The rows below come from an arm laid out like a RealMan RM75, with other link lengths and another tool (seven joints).
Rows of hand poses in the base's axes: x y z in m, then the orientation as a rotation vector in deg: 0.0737, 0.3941, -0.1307, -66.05, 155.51, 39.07; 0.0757, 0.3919, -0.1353, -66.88, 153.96, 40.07; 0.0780, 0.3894, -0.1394, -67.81, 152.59, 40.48; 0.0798, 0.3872, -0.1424, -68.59, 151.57, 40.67; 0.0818, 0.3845, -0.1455, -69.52, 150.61, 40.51; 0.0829, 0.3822, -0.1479, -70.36, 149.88, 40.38; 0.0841, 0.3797, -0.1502, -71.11, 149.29, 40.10; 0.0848, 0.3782, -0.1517, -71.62, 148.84, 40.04; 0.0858, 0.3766, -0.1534, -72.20, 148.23, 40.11; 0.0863, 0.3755, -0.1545, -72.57, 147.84, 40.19; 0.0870, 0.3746, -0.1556, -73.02, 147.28, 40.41; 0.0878, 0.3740, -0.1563, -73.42, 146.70, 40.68
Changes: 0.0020, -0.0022, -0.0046, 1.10, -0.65, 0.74; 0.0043, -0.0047, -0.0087, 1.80, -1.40, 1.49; 0.0061, -0.0069, -0.0117, 2.24, -1.98, 2.11; 0.0081, -0.0096, -0.0148, 2.44, -2.64, 2.80; 0.0092, -0.0119, -0.0172, 2.56, -3.11, 3.42; 0.0104, -0.0144, -0.0195, 2.56, -3.55, 3.96; 0.0111, -0.0159, -0.0210, 2.64, -3.83, 4.34; 0.0121, -0.0175, -0.0227, 2.86, -4.16, 4.80; 0.0126, -0.0186, -0.0238, 3.01, -4.35, 5.10; 0.0133, -0.0195, -0.0249, 3.30, -4.60, 5.48; 0.0141, -0.0201, -0.0256, 3.64, -4.84, 5.83
